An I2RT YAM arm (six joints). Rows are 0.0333 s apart.
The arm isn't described. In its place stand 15 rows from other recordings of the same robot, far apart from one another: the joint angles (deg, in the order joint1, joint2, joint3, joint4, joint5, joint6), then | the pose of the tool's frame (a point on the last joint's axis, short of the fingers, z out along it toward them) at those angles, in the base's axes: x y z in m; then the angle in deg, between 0 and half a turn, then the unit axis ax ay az.
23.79, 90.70, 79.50, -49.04, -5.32, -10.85 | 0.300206 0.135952 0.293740 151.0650 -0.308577 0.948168 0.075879
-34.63, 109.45, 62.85, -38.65, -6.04, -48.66 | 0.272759 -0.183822 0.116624 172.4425 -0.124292 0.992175 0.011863
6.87, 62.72, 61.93, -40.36, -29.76, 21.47 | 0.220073 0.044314 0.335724 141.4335 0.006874 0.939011 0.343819
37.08, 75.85, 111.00, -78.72, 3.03, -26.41 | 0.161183 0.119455 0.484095 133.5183 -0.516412 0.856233 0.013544
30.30, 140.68, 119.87, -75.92, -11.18, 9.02 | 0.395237 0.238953 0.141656 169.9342 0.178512 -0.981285 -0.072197
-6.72, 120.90, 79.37, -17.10, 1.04, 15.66 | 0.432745 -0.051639 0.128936 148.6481 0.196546 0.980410 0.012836
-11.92, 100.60, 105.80, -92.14, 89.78, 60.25 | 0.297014 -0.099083 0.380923 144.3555 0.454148 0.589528 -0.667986
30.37, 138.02, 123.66, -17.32, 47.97, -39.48 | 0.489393 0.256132 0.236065 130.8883 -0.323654 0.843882 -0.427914
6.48, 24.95, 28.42, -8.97, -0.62, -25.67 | 0.129770 0.015128 0.289078 96.8471 -0.278657 0.949453 -0.144534
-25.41, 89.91, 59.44, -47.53, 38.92, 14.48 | 0.245411 -0.141342 0.205504 172.3677 0.353388 0.871519 -0.339958
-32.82, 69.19, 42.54, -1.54, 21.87, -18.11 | 0.216717 -0.155552 0.253449 134.6732 0.221585 0.891906 -0.394214
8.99, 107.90, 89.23, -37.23, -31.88, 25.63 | 0.402906 0.082778 0.256828 157.9730 0.054348 0.938552 0.340833
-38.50, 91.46, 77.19, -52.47, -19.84, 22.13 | 0.259054 -0.190622 0.276424 154.5141 0.468560 0.871904 0.142250
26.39, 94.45, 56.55, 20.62, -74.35, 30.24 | 0.298733 0.186496 0.248717 158.6710 -0.342392 0.664819 0.663916
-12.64, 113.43, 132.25, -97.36, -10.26, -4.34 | 0.351864 -0.072410 0.384704 167.1980 0.063208 0.995270 0.073773
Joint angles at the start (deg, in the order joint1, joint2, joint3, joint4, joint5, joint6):
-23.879 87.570 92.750 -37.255 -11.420 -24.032
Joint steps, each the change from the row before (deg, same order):
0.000 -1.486 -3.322 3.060 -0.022 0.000
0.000 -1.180 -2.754 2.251 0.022 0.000
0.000 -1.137 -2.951 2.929 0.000 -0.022
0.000 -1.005 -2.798 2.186 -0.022 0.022
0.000 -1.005 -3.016 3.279 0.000 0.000
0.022 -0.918 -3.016 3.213 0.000 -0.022
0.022 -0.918 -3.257 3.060 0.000 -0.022
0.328 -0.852 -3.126 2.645 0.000 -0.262
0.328 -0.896 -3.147 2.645 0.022 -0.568
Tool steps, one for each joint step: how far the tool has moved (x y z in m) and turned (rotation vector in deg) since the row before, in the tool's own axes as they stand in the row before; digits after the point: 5 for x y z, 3 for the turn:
0.00626 0.00268 0.00057 0.468 -1.105 -0.243
0.00606 0.00255 0.00063 0.290 -0.597 -0.134
0.00615 0.00245 0.00133 0.445 -0.998 -0.243
0.00727 0.00293 0.00148 0.137 -0.361 -0.056
0.00669 0.00257 0.00185 0.506 -1.135 -0.252
0.00726 0.00293 0.00201 0.427 -1.004 -0.253
0.00903 0.00370 0.00214 0.269 -0.652 -0.174
0.00882 0.00552 0.00210 -0.133 -0.428 -0.473
0.00897 0.00574 0.00152 -0.101 -0.441 -0.782

